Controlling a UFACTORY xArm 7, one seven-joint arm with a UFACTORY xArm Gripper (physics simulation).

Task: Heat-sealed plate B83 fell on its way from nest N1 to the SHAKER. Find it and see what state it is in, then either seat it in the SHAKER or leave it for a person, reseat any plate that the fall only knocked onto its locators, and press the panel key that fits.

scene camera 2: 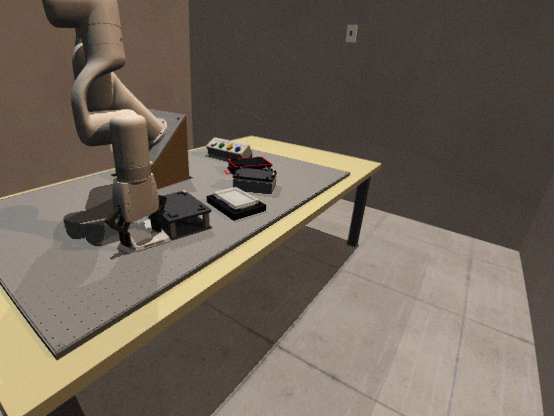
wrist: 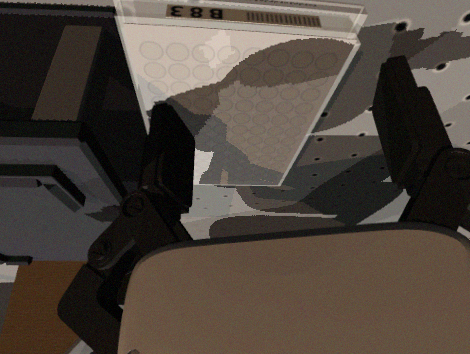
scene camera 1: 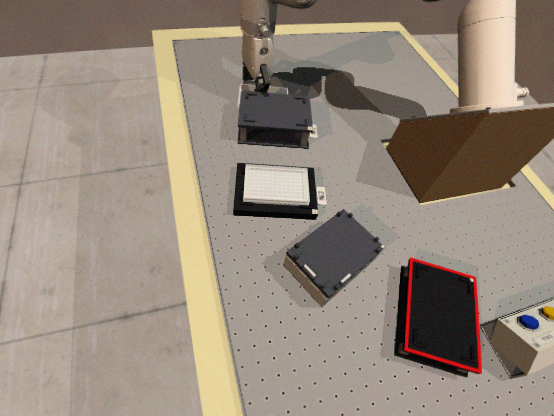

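Pixels of known places: gripper, between the fingertips: (scene camera 2: 142, 237) (wrist: 273, 103) (scene camera 1: 254, 90); arm's base, origin of its link: (scene camera 2: 153, 133) (scene camera 1: 485, 110).
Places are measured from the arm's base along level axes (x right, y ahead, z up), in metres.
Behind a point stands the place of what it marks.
Note:
Plate B83 (scene camera 1: 280, 91) @(x 0.312, y 0.311, z -0.159 m) (scene camera 2: 152, 242) @(x 0.322, y 0.415, z -0.159 m) (wrist: 260, 107) @(x 0.320, y 0.376, z -0.159 m) is pale with a clear rim and round wells. It is low at the board beside a raised dark stand (scene camera 1: 275, 111) @(x 0.189, y 0.365, z -0.116 m) (scene camera 2: 182, 205) @(x 0.192, y 0.379, z -0.116 m) (wrist: 35, 215) @(x 0.220, y 0.379, z -0.116 m). Its label shows upside down in the wrist view; I cannot tell whether its seal is whole. My gripper (scene camera 1: 262, 82) (scene camera 2: 141, 225) (wrist: 273, 103) @(x 0.325, y 0.378, z -0.159 m) is open and empty above the plate, one finger on the stand's side. A white plate (scene camera 1: 276, 185) @(x -0.001, y 0.415, z -0.136 m) (scene camera 2: 236, 198) @(x 0.023, y 0.428, z -0.136 m) rests on a black nest (scene camera 1: 275, 212) @(x -0.051, y 0.429, z -0.154 m) (scene camera 2: 239, 215) @(x 0.069, y 0.479, z -0.161 m). I cannot read which station is N1 or the SHAKER.
A turned grey box (scene camera 1: 335, 252) @(x -0.172, y 0.362, z -0.118 m) (scene camera 2: 254, 184) @(x -0.125, y 0.385, z -0.143 m) with corner stubs stands past the white plate. Beyond it are a red-edged black stand (scene camera 1: 442, 315) @(x -0.314, y 0.223, z -0.133 m) (scene camera 2: 250, 162) @(x -0.303, y 0.227, z -0.133 m) and the key panel (scene camera 1: 515, 345) @(x -0.390, y 0.137, z -0.123 m) (scene camera 2: 214, 152) @(x -0.359, y -0.039, z -0.150 m). A brown wedge (scene camera 1: 440, 155) @(x -0.048, y 0.102, z -0.061 m) (scene camera 2: 175, 162) @(x -0.012, y 0.102, z -0.096 m) stands by the arm's base.

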